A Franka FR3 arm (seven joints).
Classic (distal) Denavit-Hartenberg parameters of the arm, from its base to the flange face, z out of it. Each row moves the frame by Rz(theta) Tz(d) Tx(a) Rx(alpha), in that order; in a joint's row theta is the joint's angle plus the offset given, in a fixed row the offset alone. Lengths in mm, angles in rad.
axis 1: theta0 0  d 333  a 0  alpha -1.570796
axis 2: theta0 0  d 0  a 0  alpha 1.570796
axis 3: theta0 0  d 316  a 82.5  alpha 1.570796
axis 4: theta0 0  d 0  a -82.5  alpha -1.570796
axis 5: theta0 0  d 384  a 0  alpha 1.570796
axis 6: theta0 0  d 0  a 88  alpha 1.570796
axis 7: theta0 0  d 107  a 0  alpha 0
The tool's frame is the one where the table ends.
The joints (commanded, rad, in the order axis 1, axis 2, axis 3, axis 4, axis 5, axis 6, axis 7), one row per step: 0.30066 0.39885 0.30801 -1.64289 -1.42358 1.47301 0.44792; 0.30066 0.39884 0.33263 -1.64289 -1.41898 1.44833 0.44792; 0.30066 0.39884 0.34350 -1.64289 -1.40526 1.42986 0.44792; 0.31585 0.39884 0.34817 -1.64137 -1.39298 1.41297 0.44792; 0.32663 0.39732 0.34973 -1.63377 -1.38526 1.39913 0.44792; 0.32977 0.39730 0.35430 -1.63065 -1.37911 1.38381 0.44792; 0.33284 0.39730 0.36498 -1.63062 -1.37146 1.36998 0.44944; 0.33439 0.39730 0.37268 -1.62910 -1.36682 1.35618 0.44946; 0.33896 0.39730 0.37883 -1.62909 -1.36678 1.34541 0.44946; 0.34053 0.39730 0.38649 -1.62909 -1.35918 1.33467 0.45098; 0.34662 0.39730 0.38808 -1.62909 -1.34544 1.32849 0.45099; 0.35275 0.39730 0.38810 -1.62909 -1.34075 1.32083 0.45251; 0.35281 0.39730 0.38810 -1.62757 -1.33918 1.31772 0.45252; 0.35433 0.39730 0.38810 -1.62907 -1.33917 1.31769 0.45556; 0.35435 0.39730 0.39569 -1.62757 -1.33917 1.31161 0.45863; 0.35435 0.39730 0.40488 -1.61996 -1.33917 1.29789 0.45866
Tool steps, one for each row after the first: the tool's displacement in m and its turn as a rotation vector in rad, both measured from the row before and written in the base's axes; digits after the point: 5 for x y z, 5 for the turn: -0.00680 0.00946 0.00092 0.00003 0.00459 -0.00064; -0.00412 0.00313 -0.00052 0.00431 0.00851 -0.01181; -0.00640 0.00916 0.00006 0.00247 0.00607 -0.00047; -0.00347 0.00552 0.00393 0.00376 -0.00295 -0.00393; -0.00263 0.00225 0.00132 -0.00012 0.00159 -0.00877; -0.00460 0.00525 -0.00005 0.00253 0.00448 -0.00244; -0.00309 0.00295 0.00082 -0.00032 0.00256 -0.00526; -0.00338 0.00422 0.00053 -0.00336 0.00074 0.00105; -0.00342 0.00321 -0.00022 0.00272 0.00434 -0.00397; -0.00341 0.00340 -0.00121 0.00628 0.00892 -0.00333; -0.00252 0.00248 -0.00026 -0.00051 0.00166 -0.00260; -0.00006 -0.00029 0.00057 0.00033 -0.00012 -0.00343; -0.00067 0.00078 -0.00063 0.00011 -0.00162 0.00100; -0.00208 0.00290 0.00108 0.00156 -0.00285 0.00096; -0.00204 0.00290 0.00394 0.00097 -0.00435 -0.00425
